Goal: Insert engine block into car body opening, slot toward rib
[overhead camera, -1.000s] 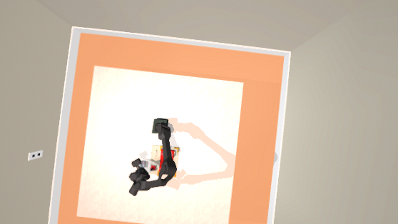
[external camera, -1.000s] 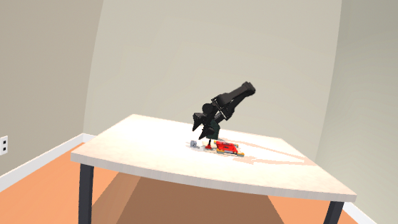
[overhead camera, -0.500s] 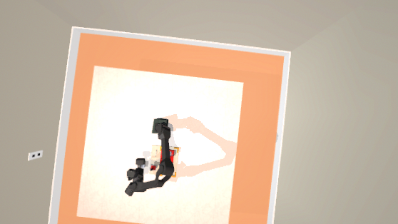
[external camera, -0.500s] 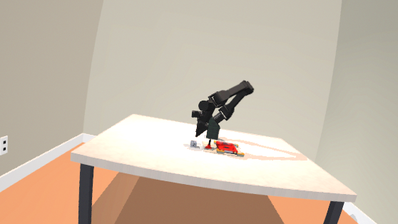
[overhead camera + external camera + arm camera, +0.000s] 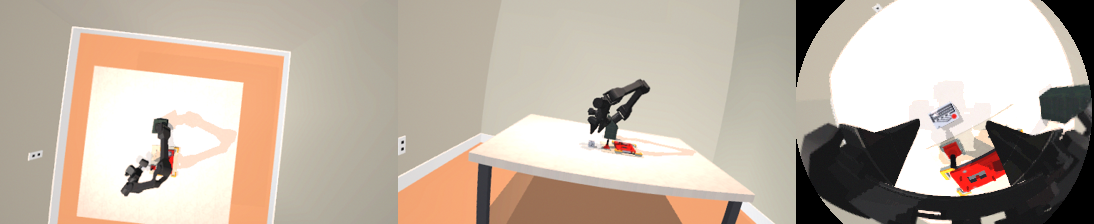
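Now: gripper tip 1 cm short of the grey engine block, 1 cm to the left of it and 6 cm above it.
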